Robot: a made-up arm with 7 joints. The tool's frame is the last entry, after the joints.
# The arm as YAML. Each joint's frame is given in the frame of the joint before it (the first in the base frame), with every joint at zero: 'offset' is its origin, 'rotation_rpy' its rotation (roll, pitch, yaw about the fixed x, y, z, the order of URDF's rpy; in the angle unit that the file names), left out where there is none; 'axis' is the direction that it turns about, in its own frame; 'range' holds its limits. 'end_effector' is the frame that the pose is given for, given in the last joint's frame.
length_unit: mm
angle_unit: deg
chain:
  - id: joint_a
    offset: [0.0, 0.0, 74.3]
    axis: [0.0, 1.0, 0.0]
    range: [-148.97, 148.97]
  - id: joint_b
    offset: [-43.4, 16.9, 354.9]
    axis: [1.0, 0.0, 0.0]
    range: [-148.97, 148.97]
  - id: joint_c
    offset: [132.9, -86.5, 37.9]
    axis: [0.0, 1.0, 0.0]
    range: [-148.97, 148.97]
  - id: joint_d
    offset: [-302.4, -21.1, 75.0]
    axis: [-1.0, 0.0, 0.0]
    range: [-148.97, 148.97]
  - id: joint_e
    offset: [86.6, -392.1, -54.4]
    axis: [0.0, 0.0, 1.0]
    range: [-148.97, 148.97]
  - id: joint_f
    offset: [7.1, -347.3, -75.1]
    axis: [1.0, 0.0, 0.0]
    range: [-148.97, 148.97]
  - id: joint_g
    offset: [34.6, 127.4, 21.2]
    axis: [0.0, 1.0, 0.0]
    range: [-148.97, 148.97]
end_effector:
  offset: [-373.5, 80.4, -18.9]
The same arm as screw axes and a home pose.
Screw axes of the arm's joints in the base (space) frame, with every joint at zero. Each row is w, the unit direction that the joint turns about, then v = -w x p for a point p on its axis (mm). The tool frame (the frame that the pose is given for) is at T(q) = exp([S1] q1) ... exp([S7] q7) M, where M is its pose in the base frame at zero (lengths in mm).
S1 = (0, 1, 0, -74.3, 0, 0)
S2 = (1, 0, 0, 0, 429.2, -16.9)
S3 = (0, 1, 0, -467.1, 0, 89.5)
S4 = (-1, 0, 0, 0, -542.1, -90.7)
S5 = (0, 0, 1, -482.8, 126.3, 0)
S6 = (1, 0, 0, 0, 412.6, 830.1)
S7 = (0, 1, 0, -433.8, 0, -84.6)
M: xyz -458.1 -622.3 414.9 (mm) quaternion w x y z 1 0 0 0
Joint limits (deg, base to tool): -148.97..148.97 -148.97..148.97 -148.97..148.97 -148.97..148.97 -148.97..148.97 -148.97..148.97 -148.97..148.97

